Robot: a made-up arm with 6 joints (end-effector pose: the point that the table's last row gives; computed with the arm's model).
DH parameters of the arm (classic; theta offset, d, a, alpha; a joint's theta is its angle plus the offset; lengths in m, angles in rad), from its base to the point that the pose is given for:
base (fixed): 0 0.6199 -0.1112 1.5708
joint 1: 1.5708 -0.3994 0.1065 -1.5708
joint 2: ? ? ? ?
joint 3: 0.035 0 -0.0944 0
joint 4: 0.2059 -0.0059 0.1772 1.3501
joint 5: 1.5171 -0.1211 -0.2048 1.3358
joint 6: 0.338 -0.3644 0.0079 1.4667
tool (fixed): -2.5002 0.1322 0 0
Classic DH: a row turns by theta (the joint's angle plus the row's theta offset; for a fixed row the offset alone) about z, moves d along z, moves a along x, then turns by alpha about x.
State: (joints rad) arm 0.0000 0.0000 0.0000 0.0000 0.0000 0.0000
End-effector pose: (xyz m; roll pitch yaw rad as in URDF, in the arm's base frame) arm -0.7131 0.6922 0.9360 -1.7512 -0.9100 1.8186
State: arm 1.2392 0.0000 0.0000 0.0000 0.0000 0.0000
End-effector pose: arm -0.6060 0.6922 0.1536 -2.9263 -0.1149 2.4994
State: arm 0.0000 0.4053 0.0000 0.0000 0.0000 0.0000
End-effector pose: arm -0.7131 0.7511 0.8035 -1.6400 -0.5131 1.7445
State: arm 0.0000 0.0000 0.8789 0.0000 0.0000 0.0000
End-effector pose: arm -0.3953 0.7660 0.9360 -1.7512 -0.9100 0.9397
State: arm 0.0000 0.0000 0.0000 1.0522 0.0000 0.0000
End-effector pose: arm -0.4122 0.7970 0.9360 -1.7512 -0.9100 0.7664
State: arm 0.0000 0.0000 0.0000 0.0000 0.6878 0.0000
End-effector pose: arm -0.7146 0.5281 1.1042 3.0861 -1.3182 3.0221
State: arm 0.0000 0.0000 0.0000 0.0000 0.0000 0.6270
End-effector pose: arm -0.6753 0.6922 0.8641 -2.5012 -0.5836 2.3478
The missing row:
joint 2: -1.5708 0.3645 0.0083 1.5708
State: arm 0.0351 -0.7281 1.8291 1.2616 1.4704 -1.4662
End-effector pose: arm -0.1515 0.3894 1.2876 0.5037 -0.8311 -2.9444
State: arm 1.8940 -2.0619 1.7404 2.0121 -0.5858 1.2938
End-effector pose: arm 0.0579 0.6177 0.4249 -1.1528 -0.7124 0.7594
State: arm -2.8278 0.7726 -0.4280 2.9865 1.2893 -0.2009
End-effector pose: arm 0.1718 0.9733 0.5687 -1.5544 0.1534 1.4488
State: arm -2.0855 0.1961 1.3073 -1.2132 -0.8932 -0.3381
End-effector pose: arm 0.1577 0.6670 1.1015 0.9922 0.0537 1.7637
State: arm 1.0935 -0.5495 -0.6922 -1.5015 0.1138 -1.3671
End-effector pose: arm -0.6406 0.0568 0.3679 -0.6959 0.5871 3.0852
